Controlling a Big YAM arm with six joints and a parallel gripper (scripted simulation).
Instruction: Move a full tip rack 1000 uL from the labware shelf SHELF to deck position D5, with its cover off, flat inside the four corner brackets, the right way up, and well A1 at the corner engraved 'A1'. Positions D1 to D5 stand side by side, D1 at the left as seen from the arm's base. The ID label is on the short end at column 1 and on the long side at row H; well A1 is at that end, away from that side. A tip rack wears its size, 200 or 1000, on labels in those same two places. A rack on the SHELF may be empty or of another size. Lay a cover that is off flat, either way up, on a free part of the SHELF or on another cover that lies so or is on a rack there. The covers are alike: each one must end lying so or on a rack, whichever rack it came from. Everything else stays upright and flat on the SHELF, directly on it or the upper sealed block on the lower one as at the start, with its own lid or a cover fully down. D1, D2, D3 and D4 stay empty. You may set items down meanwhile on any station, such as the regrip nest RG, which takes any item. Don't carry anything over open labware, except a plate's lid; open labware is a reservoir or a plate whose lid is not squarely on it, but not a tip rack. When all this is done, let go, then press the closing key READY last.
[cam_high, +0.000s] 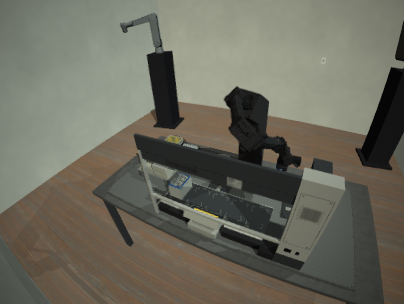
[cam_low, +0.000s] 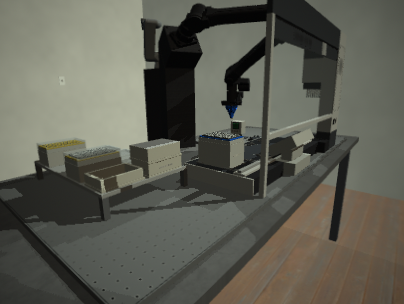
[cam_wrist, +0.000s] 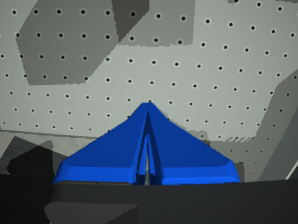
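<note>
My gripper is now 60 mm to the right of the green-faced box and 60 mm above it. Round my hand: dark gantry beam: 450 mm ahead, 330 mm to the right, 370 mm above; shelf label: 50 mm behind, 650 mm to the right, 140 mm below; tip rack: 230 mm ahead, 580 mm to the right, 20 mm below.
</note>
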